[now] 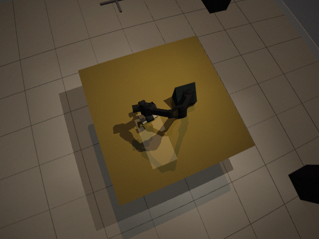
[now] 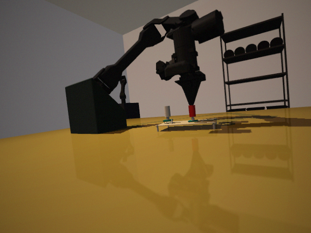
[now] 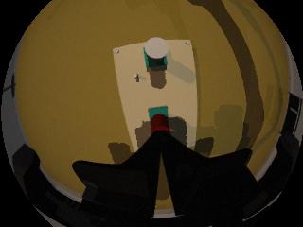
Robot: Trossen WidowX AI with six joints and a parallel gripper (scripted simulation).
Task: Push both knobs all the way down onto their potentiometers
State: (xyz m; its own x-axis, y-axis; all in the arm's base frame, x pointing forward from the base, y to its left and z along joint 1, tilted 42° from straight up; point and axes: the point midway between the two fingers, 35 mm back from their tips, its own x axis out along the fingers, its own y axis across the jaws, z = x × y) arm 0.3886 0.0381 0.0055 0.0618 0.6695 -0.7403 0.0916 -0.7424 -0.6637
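My gripper tip is 20 mm above the red knob. Round my gripper tip: white knob: 80 mm behind, 10 mm to the right, 10 mm below.
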